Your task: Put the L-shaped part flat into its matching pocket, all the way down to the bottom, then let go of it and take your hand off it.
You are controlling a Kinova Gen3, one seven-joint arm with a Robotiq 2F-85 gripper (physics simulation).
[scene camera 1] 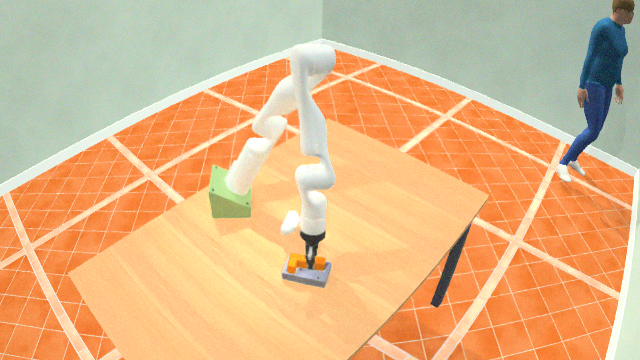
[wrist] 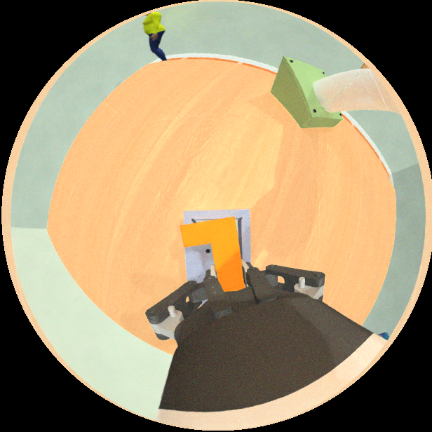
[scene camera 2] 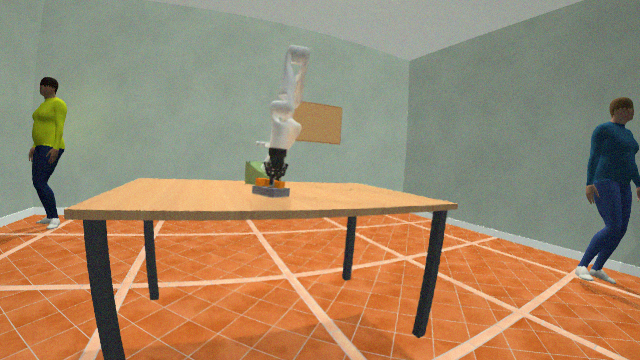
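Pixels of known places: gripper, fingertip midpoint: (scene camera 1: 311, 264) (scene camera 2: 274, 186); arm's base, link origin: (scene camera 1: 236, 186).
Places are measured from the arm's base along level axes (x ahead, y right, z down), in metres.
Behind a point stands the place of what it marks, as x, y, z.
Observation:
The orange L-shaped part (scene camera 1: 292, 263) @(0.409, 0.129, 0.010) (scene camera 2: 261, 182) @(0.421, 0.127, 0.025) (wrist: 227, 250) lies roughly level over the grey-blue block (scene camera 1: 307, 280) @(0.466, 0.124, 0.052) (scene camera 2: 270, 192) @(0.500, 0.107, 0.056) (wrist: 217, 213) that has the pocket. In the wrist view the part is turned slightly against the block, and its short arm overlaps the left rim. A strip of the pocket shows along its right side. In both scene views the part stands proud of the block's top; whether it touches the rim I cannot tell. My gripper (scene camera 1: 310, 264) @(0.437, 0.074, 0.040) (scene camera 2: 272, 180) @(0.437, 0.074, 0.040) (wrist: 227, 268) is shut on its long arm. The pocket's bottom is mostly hidden.
The block stands on the wooden table (scene camera 1: 200, 280) @(0.207, 0.361, 0.078) (scene camera 2: 175, 197) @(0.514, 0.472, 0.078) (wrist: 125, 175). The green wedge (scene camera 1: 230, 207) @(0.052, 0.078, 0.025) (scene camera 2: 253, 173) @(0.039, 0.091, 0.015) (wrist: 292, 95) under the arm's base is at the table's far edge. A person in blue (scene camera 1: 605, 55) (scene camera 2: 612, 155) and one in yellow (scene camera 2: 49, 120) (wrist: 154, 23) stand away from it.

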